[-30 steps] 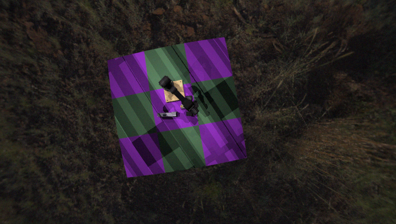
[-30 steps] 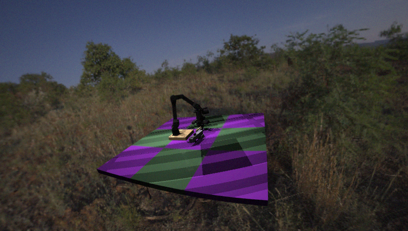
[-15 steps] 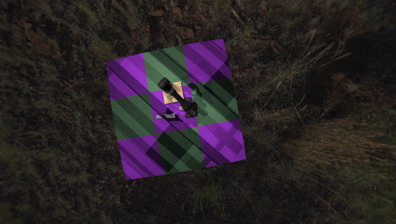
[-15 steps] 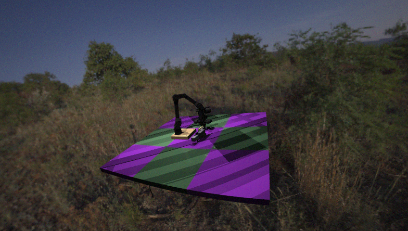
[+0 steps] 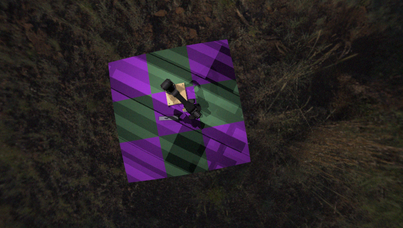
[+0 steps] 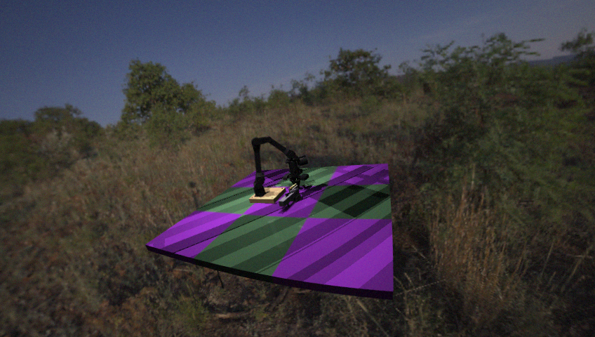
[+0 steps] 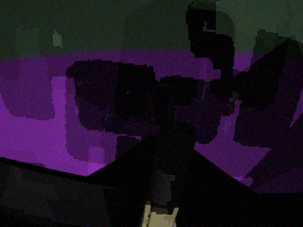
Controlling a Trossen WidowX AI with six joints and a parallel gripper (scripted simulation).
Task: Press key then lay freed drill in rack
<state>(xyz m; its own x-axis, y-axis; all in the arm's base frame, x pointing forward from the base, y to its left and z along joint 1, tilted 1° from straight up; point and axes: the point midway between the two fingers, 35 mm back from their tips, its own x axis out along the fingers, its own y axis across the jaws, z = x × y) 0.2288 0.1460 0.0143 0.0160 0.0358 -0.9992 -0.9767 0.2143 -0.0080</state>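
My gripper tip is now 1 cm past the drill, 4 cm to the left of it and 3 cm below it. Round my gripper tip: grey block 1 cm behind, 5 cm to the right, 1 cm above.
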